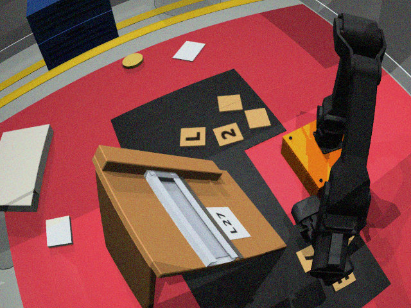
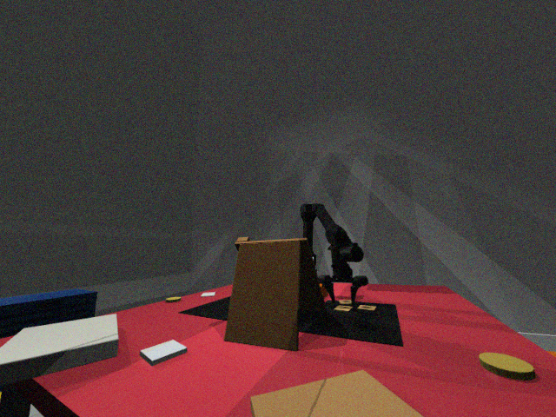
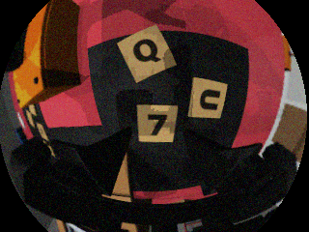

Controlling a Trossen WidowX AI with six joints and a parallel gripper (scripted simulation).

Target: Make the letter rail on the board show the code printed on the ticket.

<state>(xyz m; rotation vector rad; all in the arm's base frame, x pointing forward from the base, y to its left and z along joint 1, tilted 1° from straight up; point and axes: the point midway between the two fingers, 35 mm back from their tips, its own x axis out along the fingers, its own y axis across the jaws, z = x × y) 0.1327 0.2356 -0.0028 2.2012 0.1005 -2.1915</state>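
Right now the 7 tile is 20 mm below my gripper tip. From my gripper tip the other things lie so: white ticket: 160 mm ahead, 100 mm to the right, 80 mm above; then small white block: 550 mm ahead, 230 mm to the right, 20 mm below; then black mat: 70 mm ahead, 200 mm to the right, 20 mm below.
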